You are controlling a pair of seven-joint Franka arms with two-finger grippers.
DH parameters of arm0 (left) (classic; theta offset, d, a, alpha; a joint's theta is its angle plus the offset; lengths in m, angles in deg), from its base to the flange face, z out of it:
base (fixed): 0 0 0 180
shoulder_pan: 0 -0.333 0 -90
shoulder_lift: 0 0 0 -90
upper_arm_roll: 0 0.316 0.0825 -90
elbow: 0 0 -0.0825 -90
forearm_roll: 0 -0.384 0 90
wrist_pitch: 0 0 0.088 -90
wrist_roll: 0 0.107 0 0
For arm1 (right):
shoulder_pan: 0 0.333 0 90
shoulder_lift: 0 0 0 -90
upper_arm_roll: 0 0.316 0.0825 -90
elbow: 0 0 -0.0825 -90
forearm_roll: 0 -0.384 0 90
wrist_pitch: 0 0 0.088 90
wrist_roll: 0 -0.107 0 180
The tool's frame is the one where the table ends.
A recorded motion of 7 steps. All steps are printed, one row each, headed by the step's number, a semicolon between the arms.
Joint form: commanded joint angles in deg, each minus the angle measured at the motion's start. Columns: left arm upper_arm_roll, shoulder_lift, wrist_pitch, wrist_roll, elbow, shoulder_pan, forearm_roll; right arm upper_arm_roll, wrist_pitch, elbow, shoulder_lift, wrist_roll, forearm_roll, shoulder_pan.
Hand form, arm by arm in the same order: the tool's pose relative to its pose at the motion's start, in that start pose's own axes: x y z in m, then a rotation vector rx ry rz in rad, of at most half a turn. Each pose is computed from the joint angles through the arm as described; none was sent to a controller.
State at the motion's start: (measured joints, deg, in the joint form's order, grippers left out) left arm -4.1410 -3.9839 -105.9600 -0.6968 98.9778 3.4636 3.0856; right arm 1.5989 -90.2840 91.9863 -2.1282 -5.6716 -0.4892 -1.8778
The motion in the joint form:
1: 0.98 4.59 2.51 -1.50 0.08 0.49 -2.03; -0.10 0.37 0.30 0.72 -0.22 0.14 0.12
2: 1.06 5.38 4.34 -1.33 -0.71 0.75 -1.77; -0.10 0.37 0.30 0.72 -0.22 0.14 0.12
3: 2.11 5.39 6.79 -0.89 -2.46 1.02 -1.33; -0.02 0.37 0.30 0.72 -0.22 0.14 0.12
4: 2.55 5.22 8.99 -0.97 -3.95 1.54 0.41; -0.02 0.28 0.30 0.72 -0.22 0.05 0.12
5: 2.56 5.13 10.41 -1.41 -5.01 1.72 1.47; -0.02 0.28 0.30 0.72 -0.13 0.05 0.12
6: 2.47 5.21 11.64 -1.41 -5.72 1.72 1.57; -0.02 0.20 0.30 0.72 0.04 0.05 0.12
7: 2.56 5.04 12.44 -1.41 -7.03 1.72 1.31; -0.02 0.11 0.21 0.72 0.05 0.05 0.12
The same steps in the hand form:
1: -0.0200 -0.0044 -0.0428 0.0388 0.0360 -0.0224; -0.0045 0.0004 -0.0038 -0.0028 0.0011 0.0034
2: -0.0251 -0.0014 -0.0543 0.0349 0.0314 -0.0167; -0.0045 0.0004 -0.0038 -0.0028 0.0011 0.0034
3: -0.0270 -0.0078 -0.0657 0.0280 0.0196 -0.0233; -0.0046 -0.0004 -0.0038 -0.0028 0.0011 0.0021
4: -0.0284 -0.0036 -0.0730 -0.0023 0.0037 -0.0265; -0.0044 -0.0006 -0.0039 -0.0011 0.0025 0.0020
5: -0.0295 0.0003 -0.0787 -0.0209 -0.0048 -0.0320; -0.0044 -0.0006 -0.0039 -0.0011 0.0025 0.0005
6: -0.0315 0.0018 -0.0834 -0.0226 -0.0126 -0.0294; -0.0043 -0.0006 -0.0040 -0.0010 0.0039 -0.0025
7: -0.0309 0.0010 -0.0915 -0.0183 -0.0065 -0.0291; -0.0041 -0.0006 -0.0049 -0.0007 0.0071 -0.0027

